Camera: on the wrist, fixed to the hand. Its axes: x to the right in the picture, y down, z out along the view.
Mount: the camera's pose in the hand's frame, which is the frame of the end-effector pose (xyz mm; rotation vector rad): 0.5 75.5 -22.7 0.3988 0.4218 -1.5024
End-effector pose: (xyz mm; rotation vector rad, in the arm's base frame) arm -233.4 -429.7 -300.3 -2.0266 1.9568 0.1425
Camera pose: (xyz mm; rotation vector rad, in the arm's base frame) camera -311.3 -437.7 -291.0 -2.6930 0.1054 -0.9499
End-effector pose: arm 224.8 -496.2 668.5 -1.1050 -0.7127 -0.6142
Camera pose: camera 286.3 -492.5 619.3 0.1358 -1.1571 -1.7922
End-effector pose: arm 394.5 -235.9 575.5 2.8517 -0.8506 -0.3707
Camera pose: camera 361.9 -297.3 612.7 -2.5391 -1.2455 -0.2765
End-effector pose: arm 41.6 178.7 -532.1 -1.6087 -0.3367 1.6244
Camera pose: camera 36.3 123.0 -587.7 -0.8445 -0.6943 0.1637
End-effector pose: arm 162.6 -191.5 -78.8 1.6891 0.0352 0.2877
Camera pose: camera 147.5 -180.1 -2.3 1.5122 1.6624 -0.5421
